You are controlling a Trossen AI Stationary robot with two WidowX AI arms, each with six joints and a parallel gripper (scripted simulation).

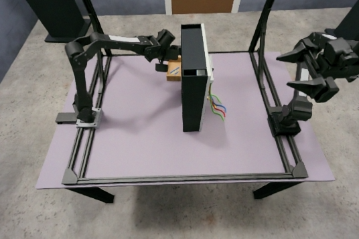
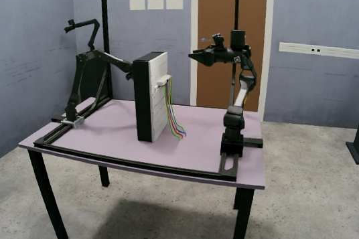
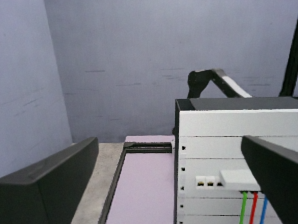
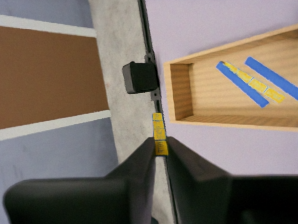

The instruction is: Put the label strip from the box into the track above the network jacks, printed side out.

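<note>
Right now my right hand is 4 cm past the yellow label strip, 4 cm above it and 1 cm to the right of it. The rest, counted from my right hand: white jack panel (23 cm ahead, 17 cm to the left, 4 cm above).
</note>
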